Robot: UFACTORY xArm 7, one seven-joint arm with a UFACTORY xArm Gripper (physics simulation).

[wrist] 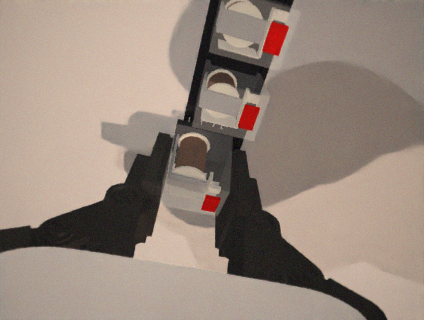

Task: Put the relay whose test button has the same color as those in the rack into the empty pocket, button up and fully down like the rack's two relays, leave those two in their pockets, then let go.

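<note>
My gripper (196, 165) is shut on a clear-cased relay (186, 194) with a red test button (211, 203), brown coil and pale end pieces. The held relay is at the near end of the black rack (196, 87), and its button side faces up toward the camera. It looks tilted compared with the racked relays. Two relays with red buttons, a middle one (219, 101) and a far one (241, 27), sit in the rack's pockets. The near pocket is hidden behind the held relay and fingers, so the relay's depth there cannot be told.
The pale table top (75, 60) surrounds the rack. The middle relay stands close beyond the fingertips. Broad shadows lie to the right and left of the rack. The far end of the rack is cut off by the top edge of the view.
</note>
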